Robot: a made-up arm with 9 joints. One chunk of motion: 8 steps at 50 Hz.
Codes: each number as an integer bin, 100 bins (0 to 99) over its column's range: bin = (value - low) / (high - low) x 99, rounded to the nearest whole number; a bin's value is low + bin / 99 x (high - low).
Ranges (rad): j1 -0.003..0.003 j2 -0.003..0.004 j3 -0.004..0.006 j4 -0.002..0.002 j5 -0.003..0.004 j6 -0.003..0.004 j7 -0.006..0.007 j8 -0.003..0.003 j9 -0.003..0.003
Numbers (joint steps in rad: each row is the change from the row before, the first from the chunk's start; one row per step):
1: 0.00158 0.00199 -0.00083 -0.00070 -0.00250 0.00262 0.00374 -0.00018 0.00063
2: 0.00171 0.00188 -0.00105 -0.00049 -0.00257 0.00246 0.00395 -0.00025 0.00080
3: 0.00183 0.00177 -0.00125 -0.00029 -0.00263 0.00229 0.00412 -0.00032 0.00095
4: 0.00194 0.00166 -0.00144 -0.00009 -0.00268 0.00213 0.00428 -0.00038 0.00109
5: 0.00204 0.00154 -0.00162 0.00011 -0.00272 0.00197 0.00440 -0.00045 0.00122
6: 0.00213 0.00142 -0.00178 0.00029 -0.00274 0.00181 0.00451 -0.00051 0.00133
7: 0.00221 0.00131 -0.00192 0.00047 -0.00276 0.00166 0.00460 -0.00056 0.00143
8: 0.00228 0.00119 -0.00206 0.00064 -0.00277 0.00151 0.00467 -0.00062 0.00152
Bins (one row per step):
1: 76 71 31 32 7 79 74 47 60
2: 78 69 29 37 6 77 76 45 63
3: 80 67 27 42 5 75 77 44 65
4: 82 66 25 47 5 73 78 43 67
5: 83 64 24 52 4 70 79 42 70
6: 85 63 22 57 4 68 80 41 71
7: 86 61 21 61 3 66 81 40 73
8: 87 59 19 65 3 64 81 39 75

